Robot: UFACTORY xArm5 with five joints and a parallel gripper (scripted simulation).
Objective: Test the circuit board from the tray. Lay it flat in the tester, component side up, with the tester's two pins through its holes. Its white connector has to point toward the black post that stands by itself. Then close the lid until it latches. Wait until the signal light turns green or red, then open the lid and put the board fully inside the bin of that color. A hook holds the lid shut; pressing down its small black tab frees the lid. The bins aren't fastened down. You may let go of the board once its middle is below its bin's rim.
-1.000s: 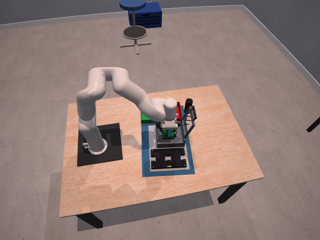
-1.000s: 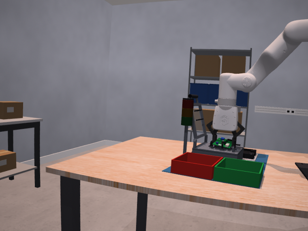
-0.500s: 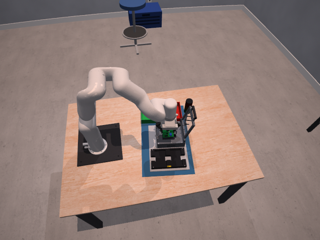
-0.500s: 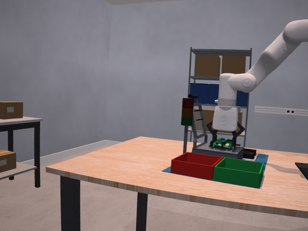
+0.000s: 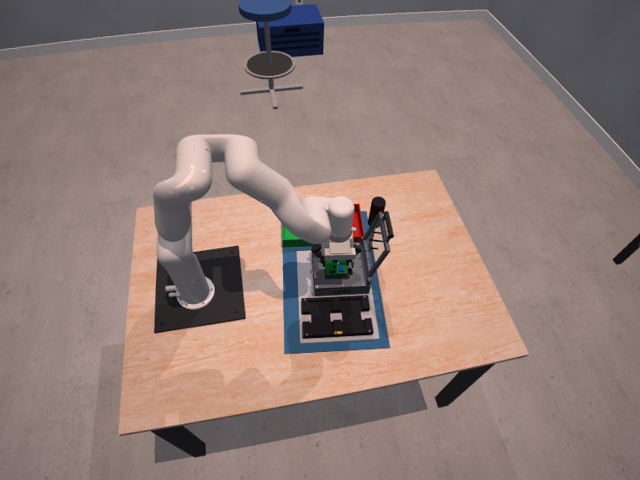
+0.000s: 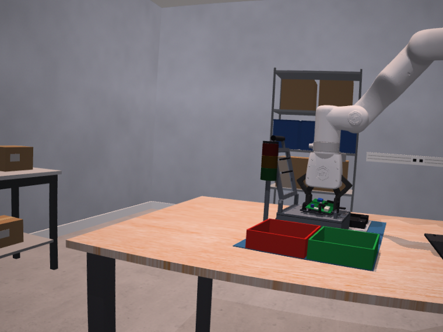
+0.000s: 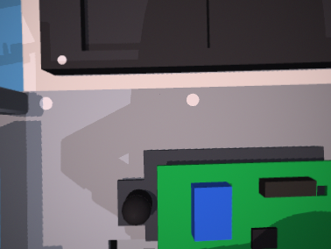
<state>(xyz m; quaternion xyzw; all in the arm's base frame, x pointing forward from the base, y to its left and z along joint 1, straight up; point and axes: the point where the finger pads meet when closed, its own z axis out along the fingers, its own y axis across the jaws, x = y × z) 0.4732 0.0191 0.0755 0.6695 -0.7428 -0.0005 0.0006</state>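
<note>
Right now the green circuit board is right at my hand. Also, from my hand: red bin 200 mm to the left, 70 mm below, 60 mm ahead; then lid 130 mm ahead, 100 mm above, 10 mm to the right; then green bin 210 mm to the left, 90 mm behind, 70 mm below.
</note>
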